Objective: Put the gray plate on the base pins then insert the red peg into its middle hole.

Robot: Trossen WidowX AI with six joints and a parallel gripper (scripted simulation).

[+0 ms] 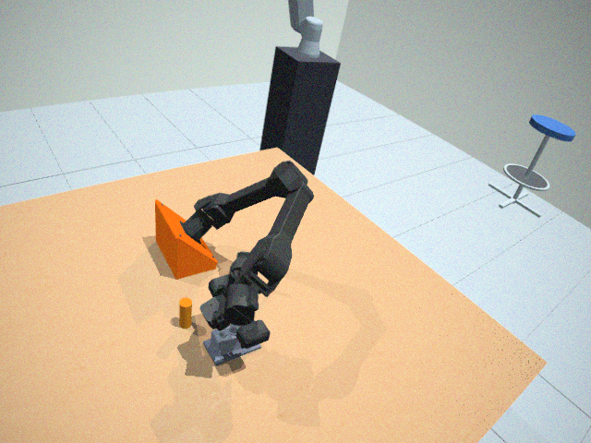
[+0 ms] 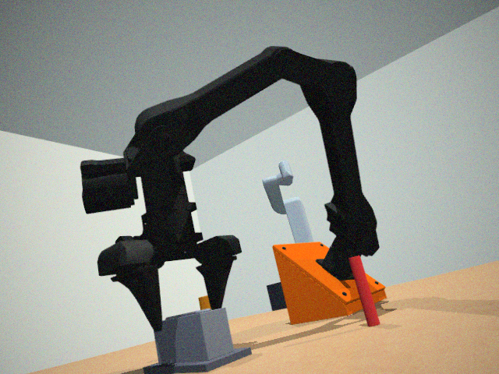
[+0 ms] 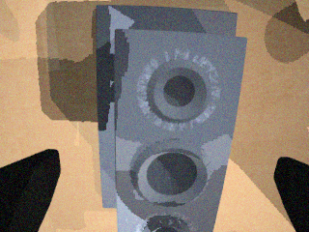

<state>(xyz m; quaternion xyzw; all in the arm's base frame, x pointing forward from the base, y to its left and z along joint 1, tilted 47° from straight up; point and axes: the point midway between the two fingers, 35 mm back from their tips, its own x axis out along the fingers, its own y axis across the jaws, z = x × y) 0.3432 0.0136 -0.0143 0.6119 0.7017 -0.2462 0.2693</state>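
The gray plate is right at my gripper tip. The rest, counted from my gripper tip: short orange cylinder: 100 mm behind, 90 mm to the right, 10 mm below; then gray base: 40 mm below; then red peg: 130 mm behind, 160 mm to the left, 10 mm below.
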